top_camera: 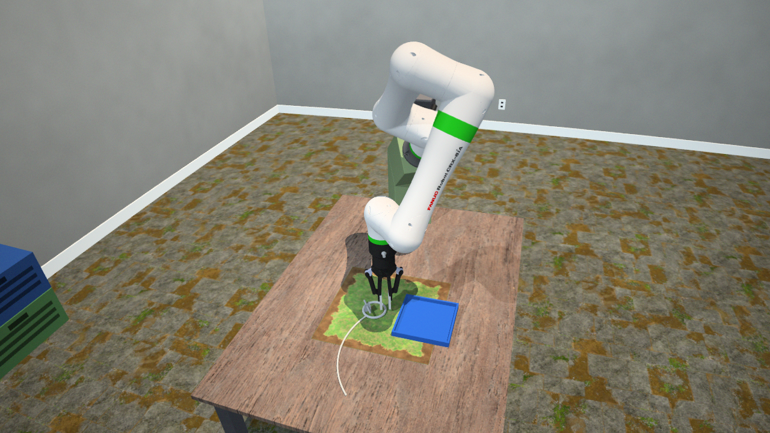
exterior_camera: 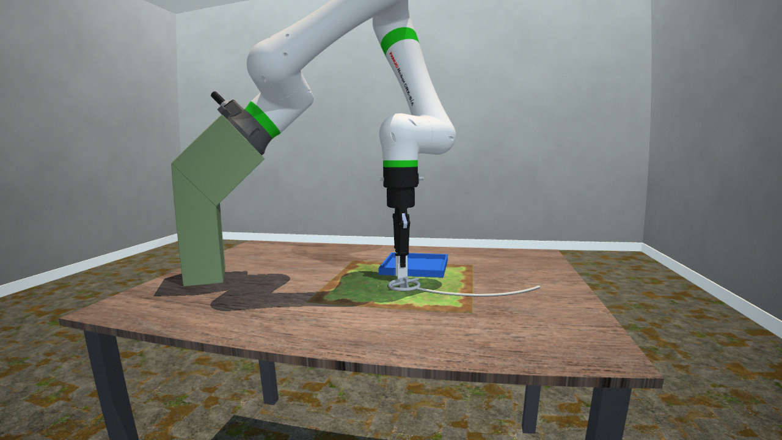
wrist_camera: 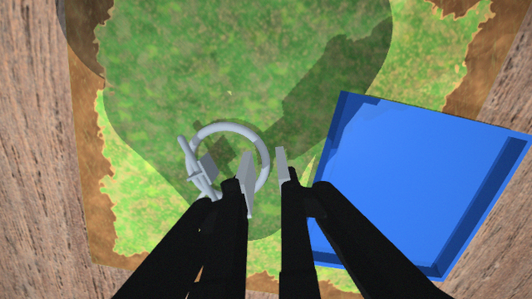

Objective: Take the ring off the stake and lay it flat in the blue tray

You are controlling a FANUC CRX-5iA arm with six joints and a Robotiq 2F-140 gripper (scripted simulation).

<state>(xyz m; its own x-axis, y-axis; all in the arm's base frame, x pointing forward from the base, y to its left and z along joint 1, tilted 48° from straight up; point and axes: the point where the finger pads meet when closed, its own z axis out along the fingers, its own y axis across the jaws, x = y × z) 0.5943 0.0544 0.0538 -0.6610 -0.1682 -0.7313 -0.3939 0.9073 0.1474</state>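
The mat lies 60 mm below my hand. Also, from my hand: grey stake 30 mm ahead, 50 mm to the right, 40 mm below; then white ring 20 mm ahead, 30 mm to the right, 40 mm below; then blue tray 10 mm behind, 150 mm to the left, 40 mm below.
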